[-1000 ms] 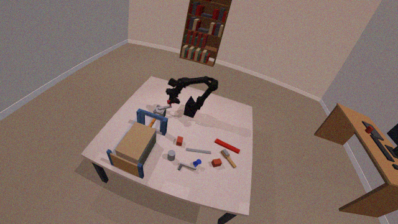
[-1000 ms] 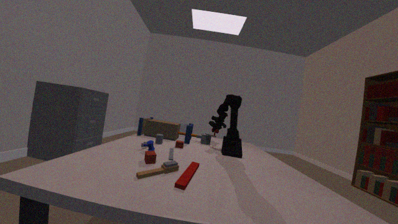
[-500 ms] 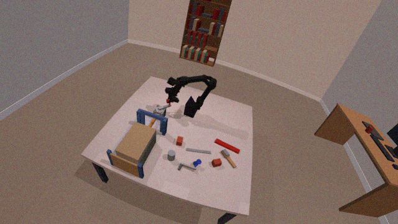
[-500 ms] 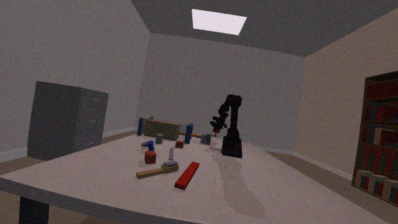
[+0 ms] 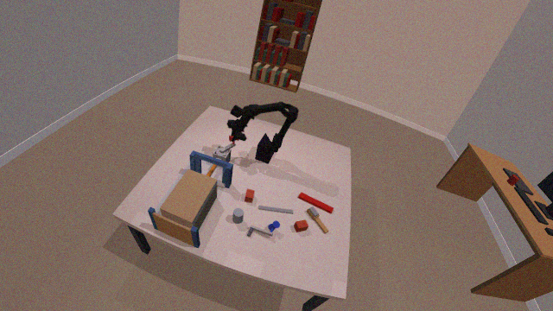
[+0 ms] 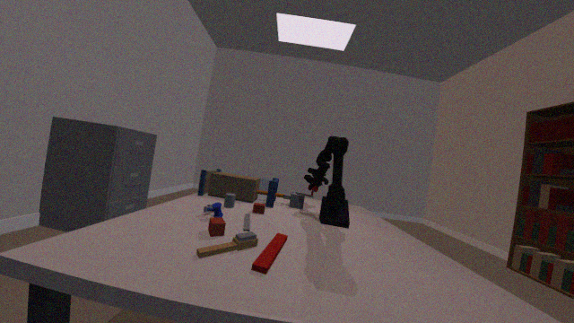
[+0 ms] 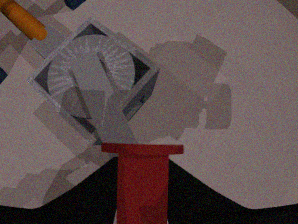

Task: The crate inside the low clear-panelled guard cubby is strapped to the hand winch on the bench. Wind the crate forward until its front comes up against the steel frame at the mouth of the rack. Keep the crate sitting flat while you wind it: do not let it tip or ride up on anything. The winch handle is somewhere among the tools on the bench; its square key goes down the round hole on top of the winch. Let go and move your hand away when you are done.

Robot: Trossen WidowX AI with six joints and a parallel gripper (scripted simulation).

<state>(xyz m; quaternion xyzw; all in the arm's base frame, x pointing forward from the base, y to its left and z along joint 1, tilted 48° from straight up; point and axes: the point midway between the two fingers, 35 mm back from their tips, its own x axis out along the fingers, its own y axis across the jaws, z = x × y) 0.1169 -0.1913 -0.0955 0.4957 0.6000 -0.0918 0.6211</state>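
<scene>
The winch handle lies 3 cm below my gripper tip and 2 cm ahead of it. Round my gripper tip: blue frame (24 cm ahead, 3 cm below); then red knob (1 cm to the left, 1 cm behind); then grey winch (10 cm below, 7 cm ahead, 3 cm to the right).
</scene>
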